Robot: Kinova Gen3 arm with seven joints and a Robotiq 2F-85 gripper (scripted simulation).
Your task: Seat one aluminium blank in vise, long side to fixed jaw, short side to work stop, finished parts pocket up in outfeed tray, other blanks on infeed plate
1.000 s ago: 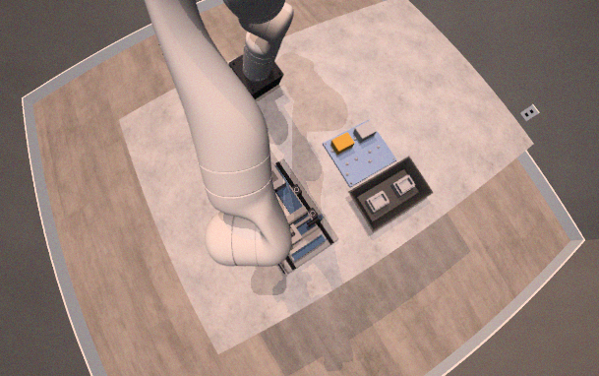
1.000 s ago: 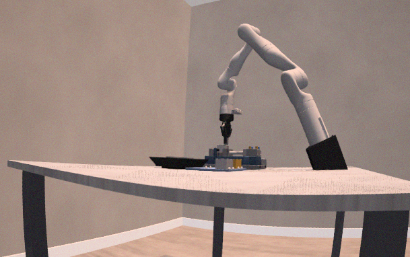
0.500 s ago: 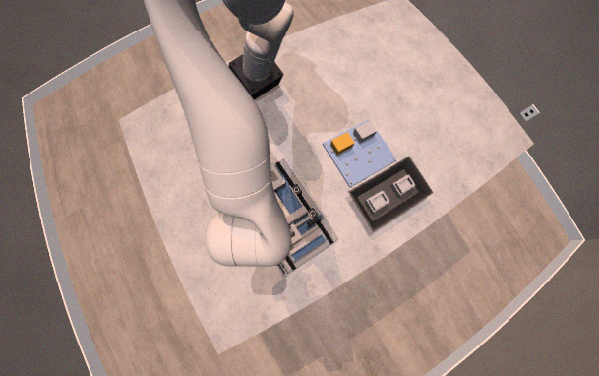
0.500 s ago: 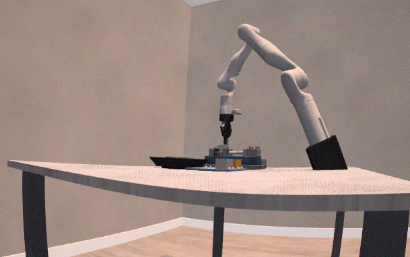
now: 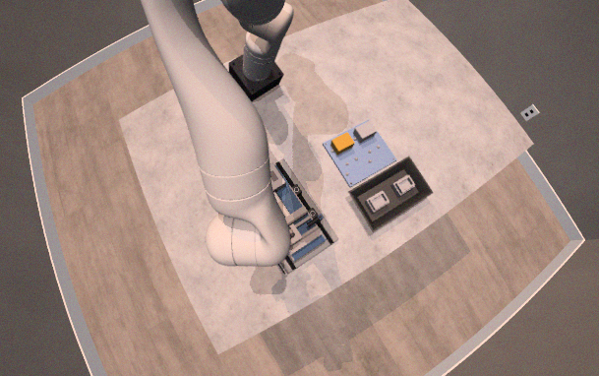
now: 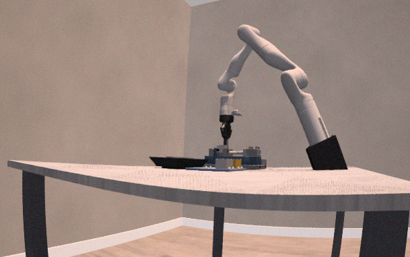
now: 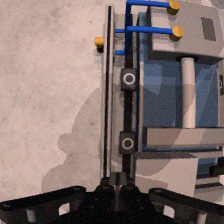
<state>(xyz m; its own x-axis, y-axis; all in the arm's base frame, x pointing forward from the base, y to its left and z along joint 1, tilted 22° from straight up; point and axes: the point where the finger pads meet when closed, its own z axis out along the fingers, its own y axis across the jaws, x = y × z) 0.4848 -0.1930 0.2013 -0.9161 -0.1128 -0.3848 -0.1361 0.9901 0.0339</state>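
My hand is 50 mm to the right of the aluminium blank, 40 mm above it and 10 mm past it. Also, from my hand: blue vise base 90 mm below, 80 mm behind, 70 mm to the left; brass blank 330 mm to the left, 200 mm behind, 110 mm below.
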